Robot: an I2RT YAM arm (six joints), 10 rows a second.
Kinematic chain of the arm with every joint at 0, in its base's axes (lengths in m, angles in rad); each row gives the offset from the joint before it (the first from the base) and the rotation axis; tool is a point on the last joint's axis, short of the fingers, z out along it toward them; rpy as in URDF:
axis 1: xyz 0 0 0.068 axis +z
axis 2: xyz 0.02 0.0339 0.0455 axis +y
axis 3: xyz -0.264 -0.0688 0 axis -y
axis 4: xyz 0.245 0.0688 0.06 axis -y
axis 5: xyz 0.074 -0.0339 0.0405 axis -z
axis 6: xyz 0.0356 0 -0.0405 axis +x
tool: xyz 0 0 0 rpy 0 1.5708 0
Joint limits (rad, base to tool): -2.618..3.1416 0..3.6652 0..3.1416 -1.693..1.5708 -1.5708..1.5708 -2.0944..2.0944
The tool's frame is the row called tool.
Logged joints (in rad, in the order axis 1, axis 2, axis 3, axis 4, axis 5, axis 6), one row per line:
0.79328, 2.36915, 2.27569, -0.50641, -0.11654, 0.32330
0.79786, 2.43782, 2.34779, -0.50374, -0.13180, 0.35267
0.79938, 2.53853, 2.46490, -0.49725, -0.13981, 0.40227
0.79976, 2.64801, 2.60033, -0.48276, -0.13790, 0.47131
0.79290, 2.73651, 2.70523, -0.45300, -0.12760, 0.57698
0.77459, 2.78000, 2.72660, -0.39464, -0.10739, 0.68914
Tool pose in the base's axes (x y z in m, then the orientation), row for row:
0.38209, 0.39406, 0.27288, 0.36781, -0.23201, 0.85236, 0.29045
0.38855, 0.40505, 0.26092, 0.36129, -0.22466, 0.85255, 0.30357
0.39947, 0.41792, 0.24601, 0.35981, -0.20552, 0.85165, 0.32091
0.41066, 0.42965, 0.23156, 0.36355, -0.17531, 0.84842, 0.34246
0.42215, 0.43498, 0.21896, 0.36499, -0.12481, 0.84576, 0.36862
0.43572, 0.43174, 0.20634, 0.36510, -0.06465, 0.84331, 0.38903
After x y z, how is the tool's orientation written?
As a quaternion, w x y z.
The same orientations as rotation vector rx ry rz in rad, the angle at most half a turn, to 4 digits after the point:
-0.5959, 2.1891, 0.7460
-0.5788, 2.1964, 0.7821
-0.5299, 2.1957, 0.8274
-0.4512, 2.1834, 0.8813
-0.3210, 2.1751, 0.9480
-0.1663, 2.1687, 1.0004

